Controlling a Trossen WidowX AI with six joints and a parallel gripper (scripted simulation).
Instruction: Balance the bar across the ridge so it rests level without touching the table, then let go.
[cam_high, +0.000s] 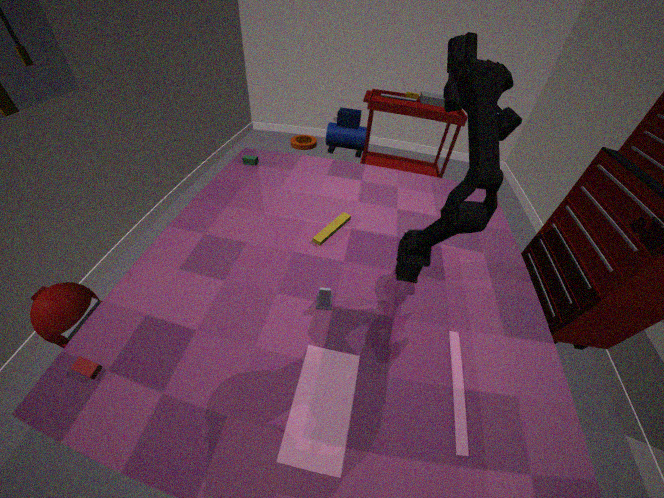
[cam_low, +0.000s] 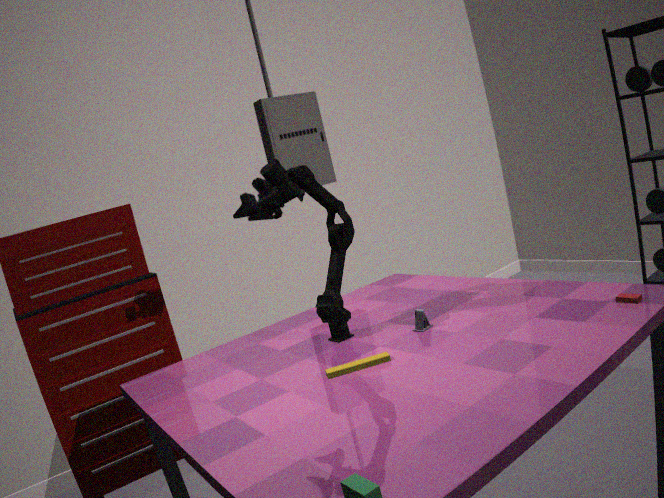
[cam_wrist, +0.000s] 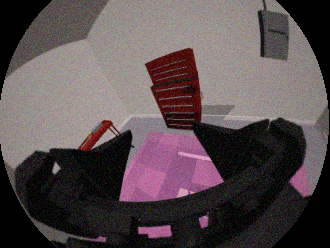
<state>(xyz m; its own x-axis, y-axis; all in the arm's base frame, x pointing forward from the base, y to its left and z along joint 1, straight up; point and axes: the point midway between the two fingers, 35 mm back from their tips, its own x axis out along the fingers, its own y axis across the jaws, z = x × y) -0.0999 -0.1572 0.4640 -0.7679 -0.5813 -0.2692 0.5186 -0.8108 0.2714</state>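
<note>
Now: the yellow bar 39 cm ahead of my gripper tip, 4 cm to the left of it and 45 cm below it. Round my gripper tip: red block: 87 cm ahead, 68 cm to the left, 45 cm below; then green block: 87 cm ahead, 32 cm to the right, 44 cm below.
</note>
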